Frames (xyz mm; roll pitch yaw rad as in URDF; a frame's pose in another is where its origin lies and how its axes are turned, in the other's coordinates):
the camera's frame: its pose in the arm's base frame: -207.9 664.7 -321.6 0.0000 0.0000 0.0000
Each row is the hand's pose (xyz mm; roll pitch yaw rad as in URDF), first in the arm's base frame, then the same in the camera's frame.
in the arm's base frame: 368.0 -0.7 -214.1 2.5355 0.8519 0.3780
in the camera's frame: 575.9 -665.4 107.5 2.5355 0.8519 0.3780
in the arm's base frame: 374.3 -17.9 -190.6 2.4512 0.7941 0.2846
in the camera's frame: 582.2 -682.6 131.0 2.4512 0.7941 0.2846
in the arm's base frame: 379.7 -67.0 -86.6 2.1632 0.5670 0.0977
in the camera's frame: 587.6 -731.7 235.0 2.1632 0.5670 0.0977
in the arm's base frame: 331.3 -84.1 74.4 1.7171 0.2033 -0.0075
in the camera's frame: 539.2 -748.8 396.0 1.7171 0.2033 -0.0075
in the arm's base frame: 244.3 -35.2 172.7 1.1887 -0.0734 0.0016
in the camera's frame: 452.2 -699.9 494.3 1.1887 -0.0734 0.0016
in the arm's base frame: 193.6 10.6 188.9 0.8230 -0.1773 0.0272
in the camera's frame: 401.5 -654.1 510.5 0.8230 -0.1773 0.0272
